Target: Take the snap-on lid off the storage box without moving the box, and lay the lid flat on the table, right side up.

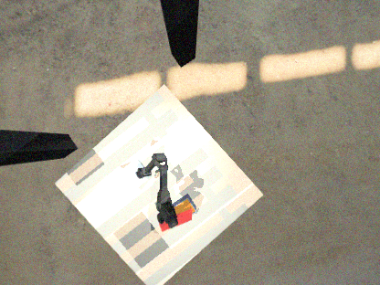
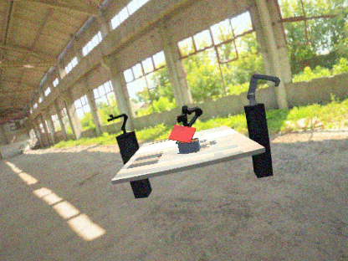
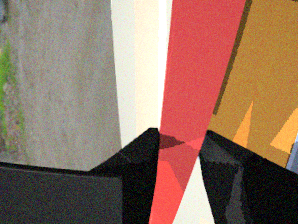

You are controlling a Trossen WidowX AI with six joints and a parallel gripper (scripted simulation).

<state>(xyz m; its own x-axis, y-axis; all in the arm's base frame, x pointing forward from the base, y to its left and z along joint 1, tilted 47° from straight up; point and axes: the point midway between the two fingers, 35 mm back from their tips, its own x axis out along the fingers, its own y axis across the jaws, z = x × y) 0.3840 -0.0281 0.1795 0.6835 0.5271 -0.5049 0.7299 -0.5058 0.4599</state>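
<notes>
Now: the red lid 5 cm ahead of my gripper tip, 4 cm to the right of it and 5 cm below it. Also, from my gripper tip: storage box: 5 cm ahead, 1 cm to the left, 19 cm below.
</notes>
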